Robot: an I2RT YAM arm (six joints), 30 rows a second.
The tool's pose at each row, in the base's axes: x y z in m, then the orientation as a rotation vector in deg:
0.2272 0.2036 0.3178 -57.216 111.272 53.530
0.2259 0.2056 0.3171 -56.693 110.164 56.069
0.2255 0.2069 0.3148 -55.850 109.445 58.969
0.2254 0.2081 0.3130 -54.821 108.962 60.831
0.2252 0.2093 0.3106 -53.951 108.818 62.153
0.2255 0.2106 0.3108 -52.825 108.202 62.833
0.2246 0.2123 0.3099 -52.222 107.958 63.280
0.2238 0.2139 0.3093 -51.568 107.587 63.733
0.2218 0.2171 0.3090 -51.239 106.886 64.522
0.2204 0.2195 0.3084 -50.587 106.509 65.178
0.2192 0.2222 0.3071 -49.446 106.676 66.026
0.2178 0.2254 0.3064 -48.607 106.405 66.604
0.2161 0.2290 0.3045 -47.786 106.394 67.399
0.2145 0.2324 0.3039 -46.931 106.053 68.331
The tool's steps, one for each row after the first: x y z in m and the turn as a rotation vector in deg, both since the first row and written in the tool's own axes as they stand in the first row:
0.0005 0.0018 0.0016 -1.638 -1.303 0.687
0.0022 0.0021 0.0037 -3.400 -2.462 1.895
0.0034 0.0022 0.0055 -4.345 -3.456 2.905
0.0051 0.0023 0.0075 -4.953 -4.069 3.798
0.0044 0.0026 0.0086 -5.030 -5.149 4.314
0.0050 0.0039 0.0102 -5.129 -5.661 4.672
0.0054 0.0051 0.0116 -5.221 -6.296 4.994
0.0054 0.0082 0.0139 -5.711 -7.023 5.129
0.0058 0.0102 0.0158 -5.957 -7.662 5.537
0.0065 0.0121 0.0183 -6.114 -8.129 6.550
0.0067 0.0145 0.0209 -6.228 -8.771 7.080
0.0079 0.0170 0.0244 -6.491 -9.200 7.826
0.0079 0.0197 0.0271 -6.869 -9.896 8.484

